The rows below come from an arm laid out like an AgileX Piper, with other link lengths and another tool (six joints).
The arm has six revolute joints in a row. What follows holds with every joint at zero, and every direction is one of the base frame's.
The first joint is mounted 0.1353 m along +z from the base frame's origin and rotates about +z.
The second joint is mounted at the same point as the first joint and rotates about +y.
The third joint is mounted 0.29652 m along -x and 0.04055 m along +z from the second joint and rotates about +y.
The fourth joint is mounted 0.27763 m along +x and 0.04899 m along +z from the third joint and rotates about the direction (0.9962, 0, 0.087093).
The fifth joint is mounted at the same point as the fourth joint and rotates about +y.
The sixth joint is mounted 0.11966 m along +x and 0.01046 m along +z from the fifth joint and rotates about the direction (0.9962, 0, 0.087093).
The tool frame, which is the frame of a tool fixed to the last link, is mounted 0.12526 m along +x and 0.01 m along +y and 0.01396 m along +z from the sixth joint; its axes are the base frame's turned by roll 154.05, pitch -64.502 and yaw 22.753 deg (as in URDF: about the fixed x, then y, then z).
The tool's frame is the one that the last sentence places.
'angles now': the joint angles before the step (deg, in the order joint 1, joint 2, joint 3, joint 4, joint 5, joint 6). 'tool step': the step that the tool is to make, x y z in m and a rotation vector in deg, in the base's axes. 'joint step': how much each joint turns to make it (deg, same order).
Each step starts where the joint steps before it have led.
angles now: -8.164, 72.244, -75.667, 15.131, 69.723, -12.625
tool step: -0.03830, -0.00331, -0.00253, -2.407, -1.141, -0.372
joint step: -0.001, -8.155, 6.631, -2.260, 0.048, 0.026
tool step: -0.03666, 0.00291, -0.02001, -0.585, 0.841, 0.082
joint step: 0.002, -7.198, 7.991, -0.602, 0.000, -0.212
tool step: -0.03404, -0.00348, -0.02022, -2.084, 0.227, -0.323
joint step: -0.002, -7.380, 7.311, -2.113, 0.001, -0.019
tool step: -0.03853, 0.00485, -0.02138, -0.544, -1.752, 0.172
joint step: 0.002, -10.436, 8.665, -0.173, -0.002, -0.237
